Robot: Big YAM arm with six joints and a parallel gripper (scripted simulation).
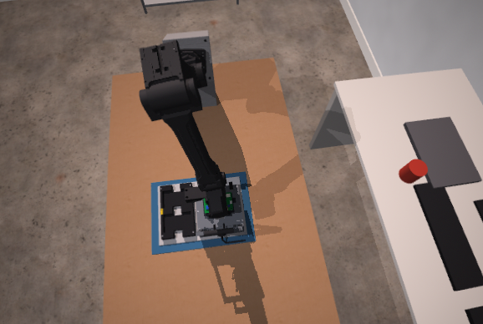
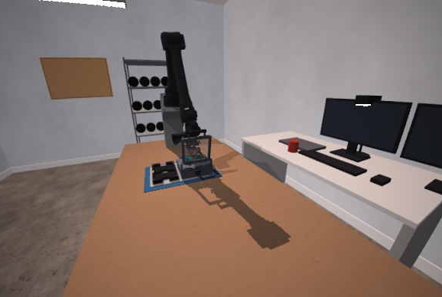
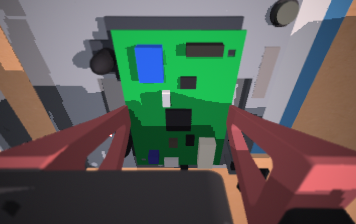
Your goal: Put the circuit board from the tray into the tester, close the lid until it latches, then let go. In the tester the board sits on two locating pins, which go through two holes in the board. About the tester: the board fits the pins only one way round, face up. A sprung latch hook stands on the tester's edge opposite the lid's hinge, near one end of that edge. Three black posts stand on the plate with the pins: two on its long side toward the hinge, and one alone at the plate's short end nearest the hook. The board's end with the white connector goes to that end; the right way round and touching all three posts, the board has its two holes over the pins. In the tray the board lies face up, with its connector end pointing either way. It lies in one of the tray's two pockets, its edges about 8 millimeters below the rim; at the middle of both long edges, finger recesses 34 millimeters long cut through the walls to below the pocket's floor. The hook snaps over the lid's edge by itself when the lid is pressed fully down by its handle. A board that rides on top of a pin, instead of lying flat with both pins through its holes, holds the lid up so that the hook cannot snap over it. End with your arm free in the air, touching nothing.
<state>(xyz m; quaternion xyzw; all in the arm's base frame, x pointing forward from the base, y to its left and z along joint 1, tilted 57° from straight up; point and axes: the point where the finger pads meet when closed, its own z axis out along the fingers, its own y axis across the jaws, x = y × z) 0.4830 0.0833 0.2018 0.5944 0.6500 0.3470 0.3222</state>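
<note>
Now: the green circuit board right at my hand. Round my hand: clear lid: 130 mm ahead, 20 mm to the left, 100 mm above.
</note>
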